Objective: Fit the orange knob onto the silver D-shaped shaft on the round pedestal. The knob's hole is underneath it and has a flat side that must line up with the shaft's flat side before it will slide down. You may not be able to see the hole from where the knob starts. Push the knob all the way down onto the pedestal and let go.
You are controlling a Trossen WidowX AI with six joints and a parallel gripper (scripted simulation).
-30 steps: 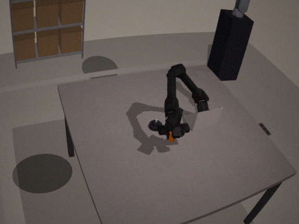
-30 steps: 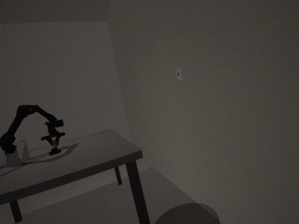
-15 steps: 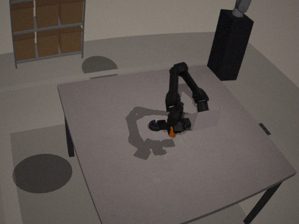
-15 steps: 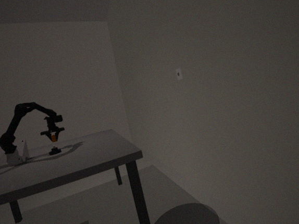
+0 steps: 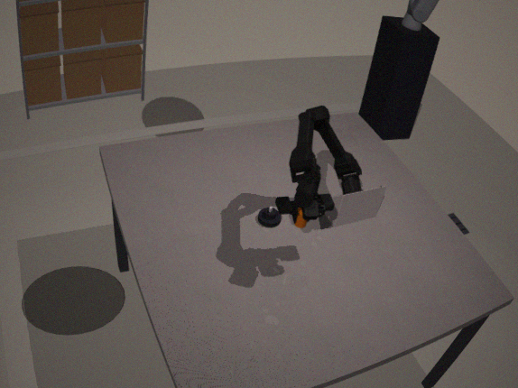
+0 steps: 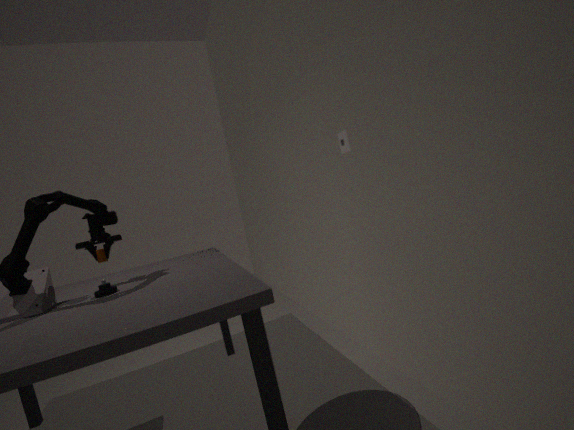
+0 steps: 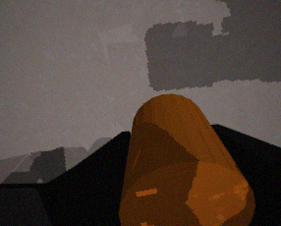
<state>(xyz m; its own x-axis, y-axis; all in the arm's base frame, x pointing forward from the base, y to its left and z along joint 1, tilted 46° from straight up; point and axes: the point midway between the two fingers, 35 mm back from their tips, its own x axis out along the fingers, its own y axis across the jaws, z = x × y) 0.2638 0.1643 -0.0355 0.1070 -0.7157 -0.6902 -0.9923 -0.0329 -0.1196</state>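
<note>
Right now the round black pedestal is 160 mm to the right of my gripper tip, 100 mm below it and 40 mm ahead of it. Round my gripper tip: orange knob (30 mm above).
</note>
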